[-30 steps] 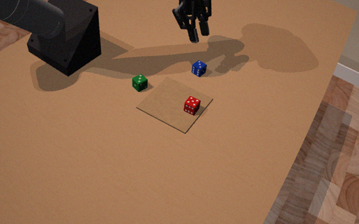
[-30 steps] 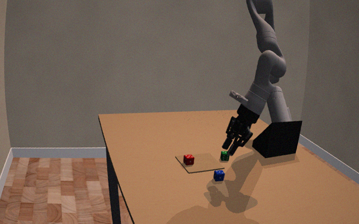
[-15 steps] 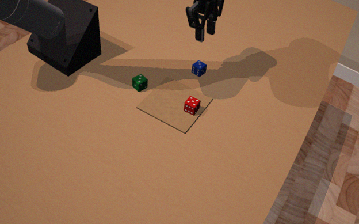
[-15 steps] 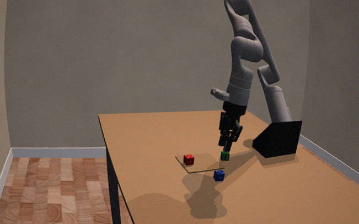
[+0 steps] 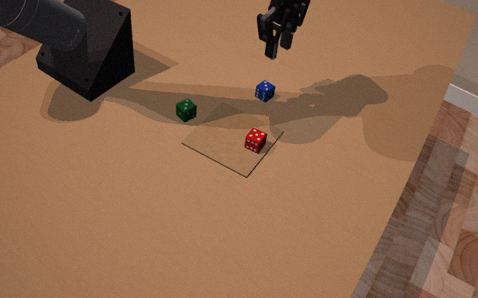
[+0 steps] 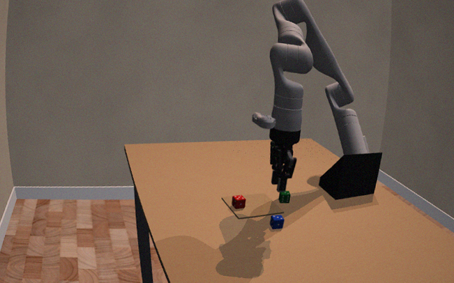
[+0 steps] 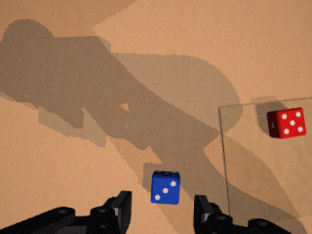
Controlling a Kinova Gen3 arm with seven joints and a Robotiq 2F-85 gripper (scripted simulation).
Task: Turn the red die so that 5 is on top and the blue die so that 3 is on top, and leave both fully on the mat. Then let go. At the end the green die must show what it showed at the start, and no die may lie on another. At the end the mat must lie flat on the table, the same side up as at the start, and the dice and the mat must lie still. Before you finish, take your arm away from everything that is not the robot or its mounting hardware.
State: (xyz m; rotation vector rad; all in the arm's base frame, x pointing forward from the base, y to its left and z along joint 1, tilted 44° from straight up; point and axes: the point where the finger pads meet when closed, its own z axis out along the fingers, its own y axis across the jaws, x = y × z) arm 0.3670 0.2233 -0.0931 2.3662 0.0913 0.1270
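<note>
Right now my hand is 12 cm above the blue die and 1 cm past it. Also, from my hand: thin tan mat: 14 cm to the right, 13 cm below, 2 cm ahead; red die: 13 cm to the right, 12 cm below, 7 cm ahead; green die: 16 cm to the right, 12 cm below, 8 cm behind.
</note>
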